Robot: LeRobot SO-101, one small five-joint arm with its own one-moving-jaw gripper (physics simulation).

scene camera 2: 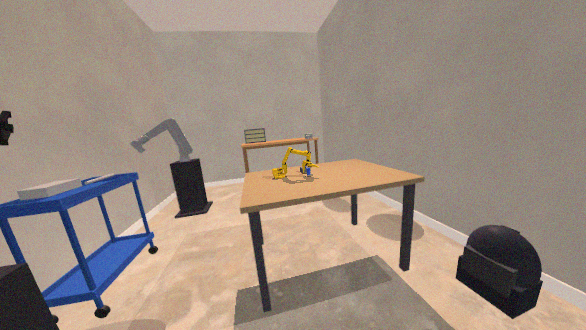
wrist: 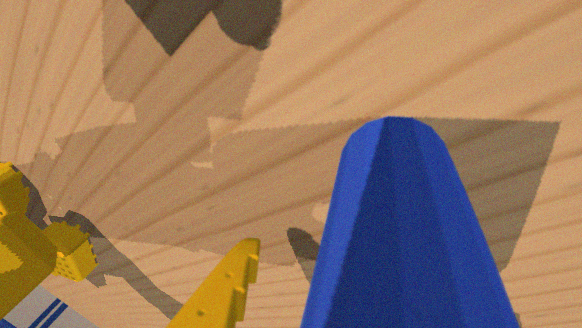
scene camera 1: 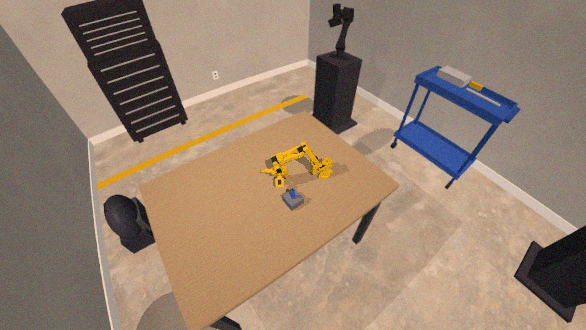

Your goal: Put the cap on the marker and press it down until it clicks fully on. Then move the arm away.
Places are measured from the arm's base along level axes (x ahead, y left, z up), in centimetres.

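Where they show: end effector, tool point: (scene camera 2: 304,172) (wrist: 259,255) (scene camera 1: 286,178); arm's base, origin of the base link: (scene camera 2: 281,176) (wrist: 44,209) (scene camera 1: 319,173).
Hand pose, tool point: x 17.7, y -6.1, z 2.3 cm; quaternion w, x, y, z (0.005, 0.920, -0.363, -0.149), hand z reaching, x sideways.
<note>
Things, the pixels of their top centre, and the offset from my tool point. "*": a spot on its surface instead. Level surfaces: height alone.
- small grey block, middle of its top: (scene camera 1: 293,197) dx +4.7, dy +12.6, dz +1.6 cm
- blue piece, middle of its top: (scene camera 2: 308,168) dx +3.8, dy -0.2, dz +3.0 cm
- small dark part, surface spot: (scene camera 1: 288,192) * dx +5.0, dy +9.2, dz +1.9 cm
- wooden table, its level: dz -2.3 cm
A blue tapered, faceted piece stands upright in a small grey block (scene camera 1: 292,201). The blue piece (scene camera 1: 293,193) (scene camera 2: 308,172) (wrist: 400,215) looms large and close in the wrist view. I cannot tell which part of it is cap and which is marker, nor how far the cap is seated. A small dark part (scene camera 1: 288,190) stands beside it on the block. My gripper (scene camera 1: 275,175) (scene camera 2: 311,167) (wrist: 248,250) is fully open beside the blue piece. One notched yellow jaw shows in the wrist view, to the left of the blue piece and apart from it in the picture.
The yellow arm (scene camera 1: 302,148) (scene camera 2: 290,150) arches over the wooden table (scene camera 1: 225,240) (scene camera 2: 360,180). A white surface with two blue stripes (wrist: 50,310) shows at the lower left of the wrist view. A blue cart (scene camera 1: 435,150) (scene camera 2: 120,260) stands beyond the table.
</note>
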